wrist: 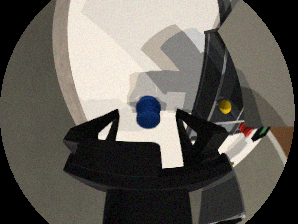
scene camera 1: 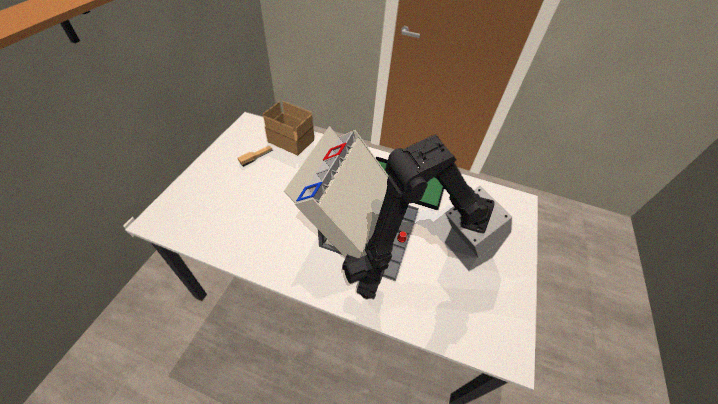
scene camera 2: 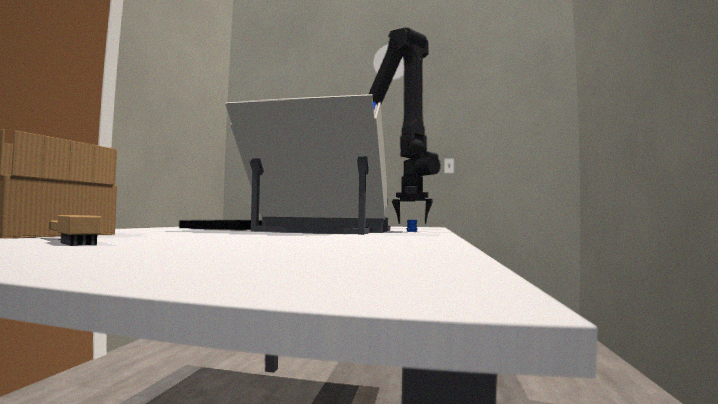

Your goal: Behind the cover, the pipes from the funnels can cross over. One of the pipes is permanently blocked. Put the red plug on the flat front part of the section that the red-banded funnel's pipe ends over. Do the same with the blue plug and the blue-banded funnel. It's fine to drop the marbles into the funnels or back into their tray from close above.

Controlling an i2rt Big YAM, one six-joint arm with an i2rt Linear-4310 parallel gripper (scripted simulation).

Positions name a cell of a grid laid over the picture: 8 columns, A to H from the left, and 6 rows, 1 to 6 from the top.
Labels:
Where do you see a wooden brush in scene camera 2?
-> A4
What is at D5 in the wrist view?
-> My gripper.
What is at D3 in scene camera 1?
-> A cardboard box.

